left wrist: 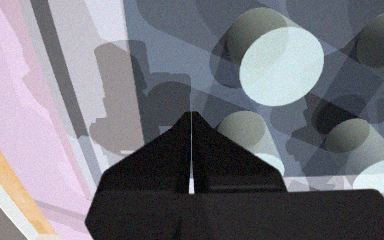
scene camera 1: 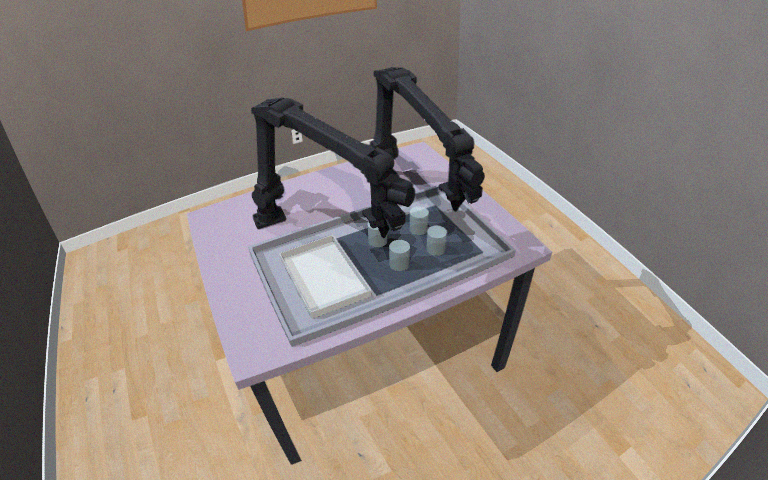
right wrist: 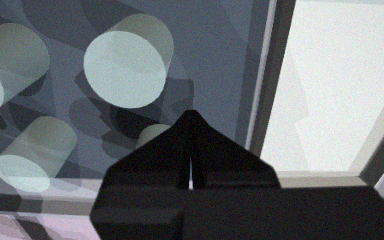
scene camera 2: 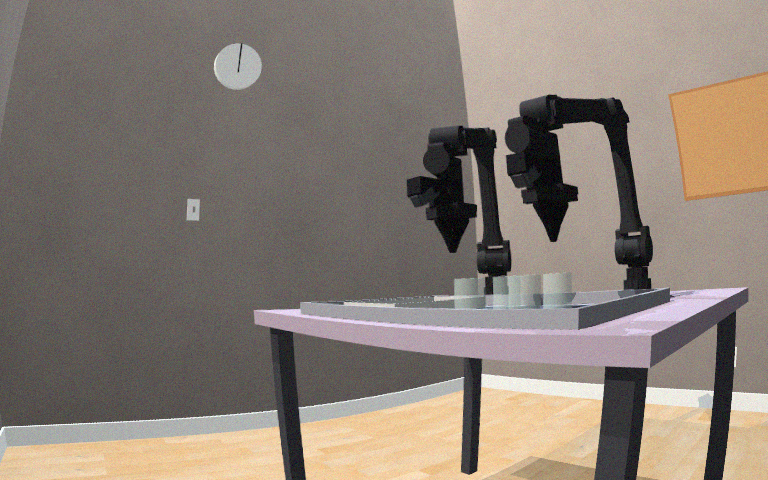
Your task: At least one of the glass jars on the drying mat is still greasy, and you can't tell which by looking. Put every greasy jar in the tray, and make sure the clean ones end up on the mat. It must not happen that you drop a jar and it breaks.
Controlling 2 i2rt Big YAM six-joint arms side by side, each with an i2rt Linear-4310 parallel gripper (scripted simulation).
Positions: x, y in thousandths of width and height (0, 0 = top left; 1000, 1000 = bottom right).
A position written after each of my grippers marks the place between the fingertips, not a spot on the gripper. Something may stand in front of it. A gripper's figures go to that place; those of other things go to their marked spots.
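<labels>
My left gripper (left wrist: 499, 506) is 13 cm from the lens. I also see a glass jar (left wrist: 723, 256), which is 19 cm from the lens, and a glass jar (left wrist: 647, 540), which is 27 cm from the lens.
</labels>
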